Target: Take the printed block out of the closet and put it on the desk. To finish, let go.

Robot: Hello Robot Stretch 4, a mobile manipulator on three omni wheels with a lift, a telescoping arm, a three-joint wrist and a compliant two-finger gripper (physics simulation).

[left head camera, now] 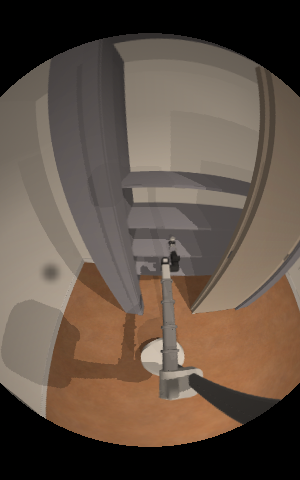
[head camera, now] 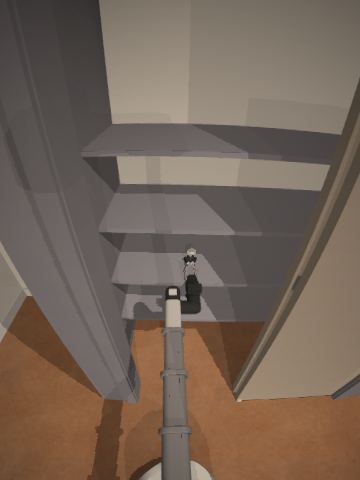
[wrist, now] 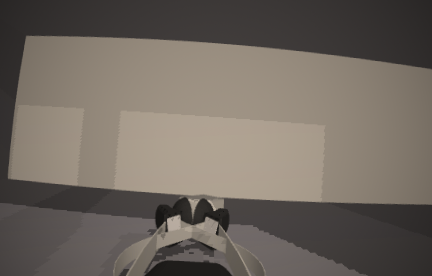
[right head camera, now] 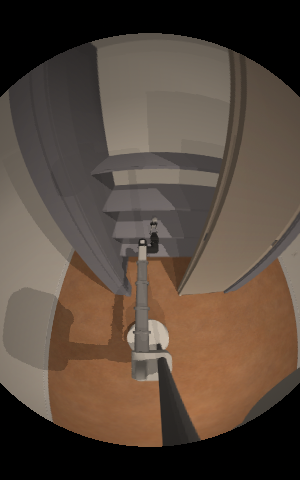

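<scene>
The small whitish printed block is in the closet, at what looks like the third shelf from the top. My gripper reaches over that shelf and is shut, its dark pads nearly touching. The block shows just beyond the fingertips and is wider than the gap between them, so the fingers appear empty. The pads hide most of the block in the wrist view, and whether they touch its near face cannot be told. The desk does not show.
Grey closet shelves lie above and below the gripper. A grey side panel bounds the opening at the left. A beige door stands open at the right. The extended arm crosses the brown floor.
</scene>
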